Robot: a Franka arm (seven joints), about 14 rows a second.
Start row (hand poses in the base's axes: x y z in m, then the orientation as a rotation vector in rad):
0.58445 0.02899 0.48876 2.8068 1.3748 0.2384
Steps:
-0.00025 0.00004 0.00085 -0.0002 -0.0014 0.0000
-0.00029 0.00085 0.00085 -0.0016 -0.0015 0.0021
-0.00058 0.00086 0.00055 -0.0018 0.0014 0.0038
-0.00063 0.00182 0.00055 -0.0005 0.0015 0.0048
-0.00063 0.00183 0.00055 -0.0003 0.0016 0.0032
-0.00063 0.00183 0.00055 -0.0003 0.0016 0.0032
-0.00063 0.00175 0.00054 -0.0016 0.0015 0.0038
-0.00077 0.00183 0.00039 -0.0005 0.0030 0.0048
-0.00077 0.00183 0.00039 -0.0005 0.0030 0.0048
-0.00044 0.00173 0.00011 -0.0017 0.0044 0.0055
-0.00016 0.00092 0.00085 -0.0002 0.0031 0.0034
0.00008 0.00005 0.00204 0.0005 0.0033 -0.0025
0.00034 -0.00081 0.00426 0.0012 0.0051 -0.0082
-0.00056 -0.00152 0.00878 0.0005 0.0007 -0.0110
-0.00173 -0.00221 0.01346 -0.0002 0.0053 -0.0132
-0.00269 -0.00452 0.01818 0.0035 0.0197 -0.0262
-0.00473 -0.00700 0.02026 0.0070 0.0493 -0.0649
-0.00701 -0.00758 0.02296 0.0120 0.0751 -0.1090
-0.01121 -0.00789 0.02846 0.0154 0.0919 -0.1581
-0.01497 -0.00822 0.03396 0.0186 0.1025 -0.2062
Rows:
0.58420 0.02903 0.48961 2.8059 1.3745 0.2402
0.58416 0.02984 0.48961 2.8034 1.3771 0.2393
0.58387 0.02985 0.48931 2.8037 1.3800 0.2352
0.58382 0.03081 0.48931 2.8042 1.3819 0.2360
0.58382 0.03082 0.48931 2.8054 1.3796 0.2360
0.58382 0.03082 0.48931 2.8054 1.3796 0.2360
0.58382 0.03074 0.48930 2.8039 1.3801 0.2352
0.58368 0.03082 0.48915 2.8049 1.3821 0.2340
0.58368 0.03082 0.48915 2.8049 1.3821 0.2340
0.58401 0.03072 0.48887 2.8043 1.3831 0.2311
0.58429 0.02991 0.48961 2.8061 1.3802 0.2340
0.58453 0.02904 0.49080 2.8104 1.3720 0.2342
0.58479 0.02818 0.49302 2.8154 1.3643 0.2322
0.58389 0.02747 0.49754 2.8143 1.3593 0.2377
0.58272 0.02678 0.50222 2.8175 1.3568 0.2308
0.58176 0.02447 0.50694 -2.8308 -1.3394 -0.2133
0.57972 0.02199 0.50902 -2.8471 -1.2785 -0.1730
0.57744 0.02141 0.51172 -2.8653 -1.2098 -0.1393
0.57324 0.02110 0.51722 -2.8891 -1.1361 -0.1173
0.56948 0.02077 0.52272 -2.9126 -1.0646 -0.1039

